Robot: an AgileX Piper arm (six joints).
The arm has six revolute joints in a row. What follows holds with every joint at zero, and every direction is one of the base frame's. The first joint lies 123 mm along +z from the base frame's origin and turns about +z. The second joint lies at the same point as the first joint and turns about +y. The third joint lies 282.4 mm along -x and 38.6 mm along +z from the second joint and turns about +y. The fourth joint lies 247.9 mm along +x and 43.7 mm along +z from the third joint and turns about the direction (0.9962, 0, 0.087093). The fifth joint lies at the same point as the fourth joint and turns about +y. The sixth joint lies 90.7 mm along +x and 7.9 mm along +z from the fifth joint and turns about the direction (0.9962, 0, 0.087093). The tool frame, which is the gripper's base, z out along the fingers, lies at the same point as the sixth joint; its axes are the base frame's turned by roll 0, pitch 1.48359 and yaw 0 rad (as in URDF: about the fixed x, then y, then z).
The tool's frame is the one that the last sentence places.
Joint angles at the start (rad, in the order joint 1, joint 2, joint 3, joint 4, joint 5, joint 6):
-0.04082, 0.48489, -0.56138, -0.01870, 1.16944, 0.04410
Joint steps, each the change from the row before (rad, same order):
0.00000, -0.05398, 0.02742, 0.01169, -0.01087, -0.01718
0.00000, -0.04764, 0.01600, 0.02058, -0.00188, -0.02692
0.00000, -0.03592, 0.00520, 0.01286, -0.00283, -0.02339
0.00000, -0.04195, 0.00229, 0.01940, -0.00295, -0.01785
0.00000, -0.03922, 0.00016, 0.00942, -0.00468, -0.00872
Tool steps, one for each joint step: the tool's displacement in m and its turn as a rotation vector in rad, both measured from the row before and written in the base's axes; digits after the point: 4 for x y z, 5 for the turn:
-0.0075, 0.0013, -0.0044, 0.00049, -0.03728, 0.01653
-0.0068, 0.0020, -0.0022, 0.00315, -0.03376, 0.02613
-0.0049, 0.0013, 0.0002, -0.00308, -0.03388, 0.02155
-0.0058, 0.0018, 0.0012, 0.00557, -0.04346, 0.01887
-0.0054, 0.0010, 0.0016, 0.00140, -0.04423, 0.00913

